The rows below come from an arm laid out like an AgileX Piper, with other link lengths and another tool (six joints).
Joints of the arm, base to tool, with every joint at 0 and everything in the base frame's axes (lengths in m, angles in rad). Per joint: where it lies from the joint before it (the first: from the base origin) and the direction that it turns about. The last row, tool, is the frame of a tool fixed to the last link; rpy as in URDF.
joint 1: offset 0 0 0.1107 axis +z
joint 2: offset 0 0 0 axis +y
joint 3: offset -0.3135 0 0.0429 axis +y
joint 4: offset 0.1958 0 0.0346 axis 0.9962 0 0.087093
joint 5: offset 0 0 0 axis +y
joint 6: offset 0.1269 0 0.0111 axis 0.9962 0 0.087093
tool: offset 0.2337 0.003 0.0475 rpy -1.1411 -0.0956 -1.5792
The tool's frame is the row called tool.
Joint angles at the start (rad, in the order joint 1, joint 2, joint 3, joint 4, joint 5, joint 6): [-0.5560 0.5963 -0.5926 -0.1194 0.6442 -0.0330]
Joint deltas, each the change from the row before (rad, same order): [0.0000 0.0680 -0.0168 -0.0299 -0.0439 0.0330]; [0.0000 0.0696 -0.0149 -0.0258 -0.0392 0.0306]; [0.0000 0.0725 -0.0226 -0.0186 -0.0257 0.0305]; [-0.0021 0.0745 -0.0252 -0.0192 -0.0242 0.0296]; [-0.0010 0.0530 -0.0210 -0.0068 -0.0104 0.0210]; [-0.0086 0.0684 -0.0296 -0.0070 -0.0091 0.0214]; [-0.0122 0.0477 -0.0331 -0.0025 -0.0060 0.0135]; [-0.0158 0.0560 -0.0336 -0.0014 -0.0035 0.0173]
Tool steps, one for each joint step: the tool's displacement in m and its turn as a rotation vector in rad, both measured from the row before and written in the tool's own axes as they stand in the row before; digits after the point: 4 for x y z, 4 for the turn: [0.0063 -0.0058 0.0140 -0.0081 0.0120 0.0007]; [0.0038 -0.0022 0.0145 -0.0153 0.0066 0.0021]; [0.0022 -0.0002 0.0145 -0.0234 0.0040 0.0091]; [0.0024 0.0004 0.0154 -0.0246 0.0051 0.0079]; [0.0005 0.0014 0.0109 -0.0211 0.0024 0.0122]; [0.0029 0.0032 0.0141 -0.0305 0.0085 0.0144]; [0.0051 -0.0034 0.0107 -0.0106 0.0132 0.0137]; [0.0059 0.0007 0.0124 -0.0213 0.0165 0.0193]
